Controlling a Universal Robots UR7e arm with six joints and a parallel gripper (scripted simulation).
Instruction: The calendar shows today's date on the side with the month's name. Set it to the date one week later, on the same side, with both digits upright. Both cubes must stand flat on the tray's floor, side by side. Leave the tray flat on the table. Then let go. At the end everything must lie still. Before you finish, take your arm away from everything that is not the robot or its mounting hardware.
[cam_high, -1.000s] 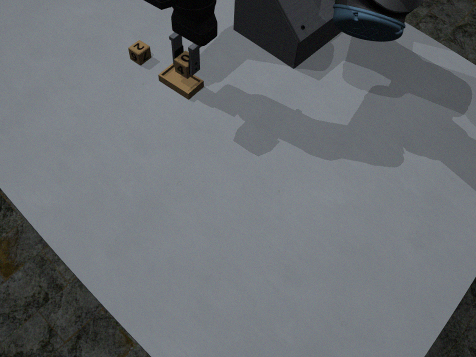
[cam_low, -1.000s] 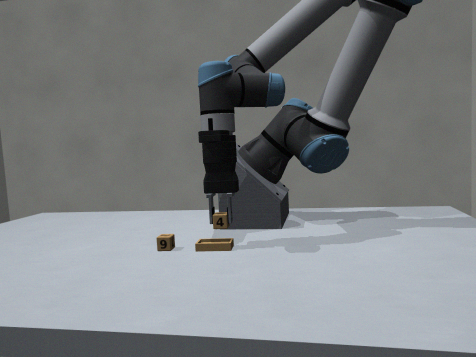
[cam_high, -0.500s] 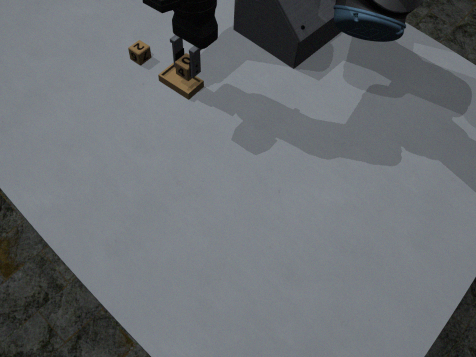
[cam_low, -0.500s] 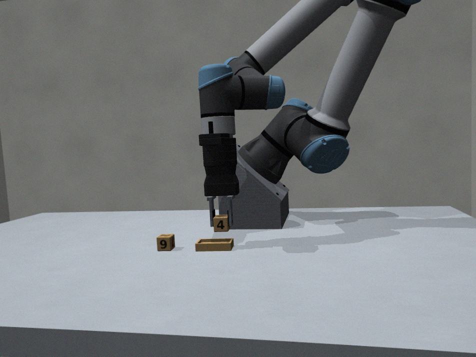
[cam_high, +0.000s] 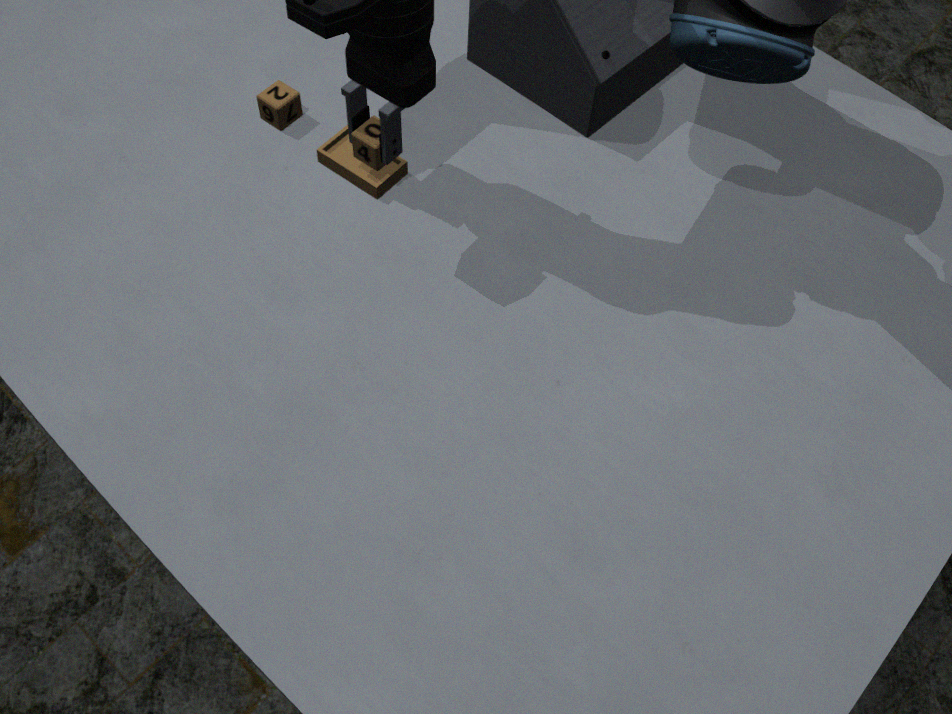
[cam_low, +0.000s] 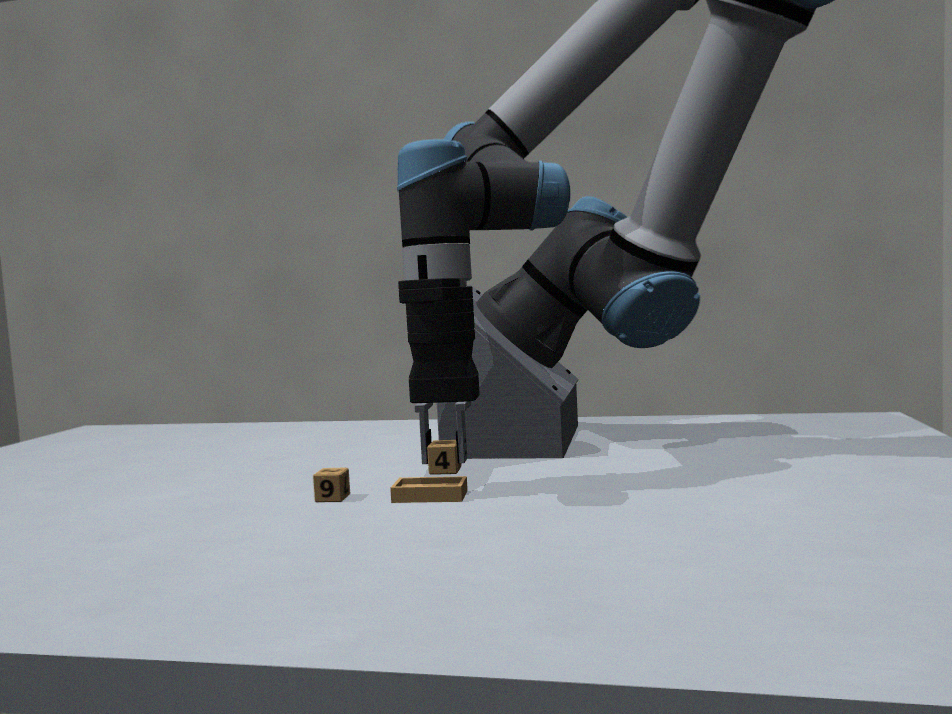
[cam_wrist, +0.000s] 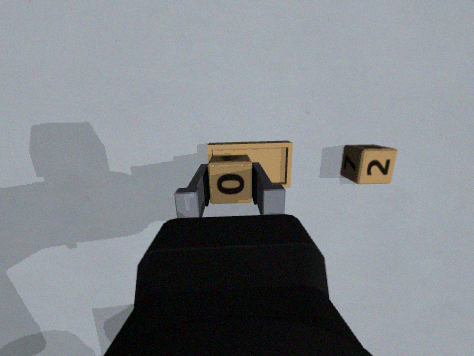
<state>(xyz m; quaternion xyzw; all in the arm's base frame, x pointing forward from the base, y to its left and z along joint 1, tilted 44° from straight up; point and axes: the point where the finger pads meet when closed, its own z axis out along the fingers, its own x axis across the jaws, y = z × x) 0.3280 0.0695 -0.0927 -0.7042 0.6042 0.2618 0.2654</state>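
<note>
The wooden tray lies 20 mm to the right of my hand and 50 mm below it.
</note>
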